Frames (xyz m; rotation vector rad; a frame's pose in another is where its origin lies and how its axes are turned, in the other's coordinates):
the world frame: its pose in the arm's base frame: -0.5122 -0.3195 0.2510 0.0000 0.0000 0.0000
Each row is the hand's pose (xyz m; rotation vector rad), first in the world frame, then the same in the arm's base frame.
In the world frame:
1: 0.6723 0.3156 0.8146 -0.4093 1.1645 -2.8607
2: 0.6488 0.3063 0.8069 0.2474 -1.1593 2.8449
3: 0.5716 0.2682 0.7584 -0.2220 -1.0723 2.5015
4: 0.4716 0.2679 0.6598 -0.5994 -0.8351 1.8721
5: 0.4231 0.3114 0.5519 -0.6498 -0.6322 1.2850
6: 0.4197 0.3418 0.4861 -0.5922 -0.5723 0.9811
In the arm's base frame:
1: 0.1601 -0.0039 1.0656 -0.4093 1.1645 -2.8607
2: 0.1366 -0.0132 1.0579 0.2474 -1.1593 2.8449
3: 0.0594 -0.0513 1.0094 -0.2220 -1.0723 2.5015
4: -0.0406 -0.0516 0.9108 -0.5994 -0.8351 1.8721
5: -0.0891 -0.0081 0.8029 -0.6498 -0.6322 1.2850
6: -0.0925 0.0223 0.7371 -0.5922 -0.5723 0.9811

